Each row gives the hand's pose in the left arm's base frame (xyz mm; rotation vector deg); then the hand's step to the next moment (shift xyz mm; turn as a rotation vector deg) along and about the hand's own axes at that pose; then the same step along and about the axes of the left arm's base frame.
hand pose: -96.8 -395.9 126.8 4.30 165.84 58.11
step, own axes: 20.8 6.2 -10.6 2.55 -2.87 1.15
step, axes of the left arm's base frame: -21.5 -0.3 11.0 -2.50 -1.35 -2.82
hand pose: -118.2 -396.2 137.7 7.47 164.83 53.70
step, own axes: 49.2 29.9 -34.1 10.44 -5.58 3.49
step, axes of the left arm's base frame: -51.9 10.0 41.1 -10.13 -1.25 -6.94
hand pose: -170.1 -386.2 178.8 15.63 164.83 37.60
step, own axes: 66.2 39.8 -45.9 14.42 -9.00 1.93
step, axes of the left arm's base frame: -68.3 30.8 49.6 -14.78 -4.06 -7.60
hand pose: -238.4 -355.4 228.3 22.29 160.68 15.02
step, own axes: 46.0 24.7 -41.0 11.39 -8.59 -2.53
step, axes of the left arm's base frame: -49.3 31.1 31.7 -13.30 -5.17 -2.52
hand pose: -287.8 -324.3 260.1 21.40 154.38 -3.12
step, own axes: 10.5 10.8 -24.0 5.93 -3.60 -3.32
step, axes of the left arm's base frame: -15.9 15.3 17.8 -7.49 -1.66 0.53
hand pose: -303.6 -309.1 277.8 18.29 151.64 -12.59
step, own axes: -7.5 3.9 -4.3 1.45 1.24 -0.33
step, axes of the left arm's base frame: 5.7 3.2 6.9 -1.07 1.53 -0.51
